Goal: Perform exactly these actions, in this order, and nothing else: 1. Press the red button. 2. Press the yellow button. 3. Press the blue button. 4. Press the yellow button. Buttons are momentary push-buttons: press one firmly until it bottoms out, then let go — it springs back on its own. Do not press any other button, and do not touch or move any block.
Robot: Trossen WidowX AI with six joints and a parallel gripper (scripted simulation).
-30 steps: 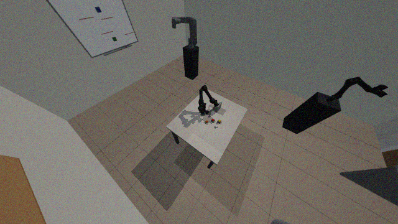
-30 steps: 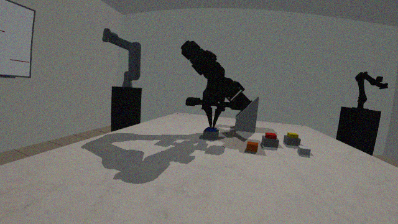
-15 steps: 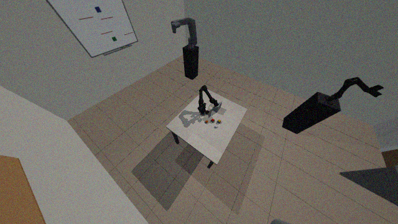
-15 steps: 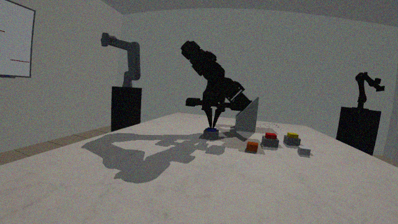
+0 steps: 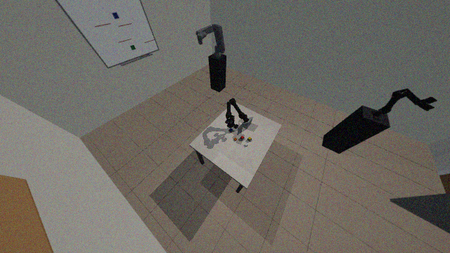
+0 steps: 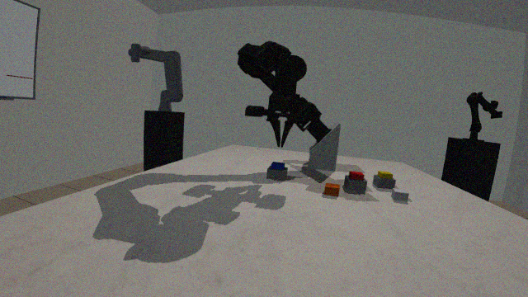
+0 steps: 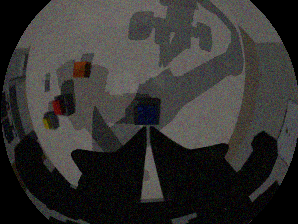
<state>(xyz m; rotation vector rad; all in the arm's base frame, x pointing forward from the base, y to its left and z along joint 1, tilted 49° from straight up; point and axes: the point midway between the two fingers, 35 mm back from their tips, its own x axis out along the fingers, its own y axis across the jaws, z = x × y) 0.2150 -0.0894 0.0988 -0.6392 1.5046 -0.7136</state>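
My gripper tip is now 5 cm above the blue button. Round my gripper tip: orange block 9 cm ahead, 13 cm to the left, 7 cm below; red button 2 cm ahead, 20 cm to the left, 5 cm below; yellow button 2 cm behind, 29 cm to the left, 5 cm below.
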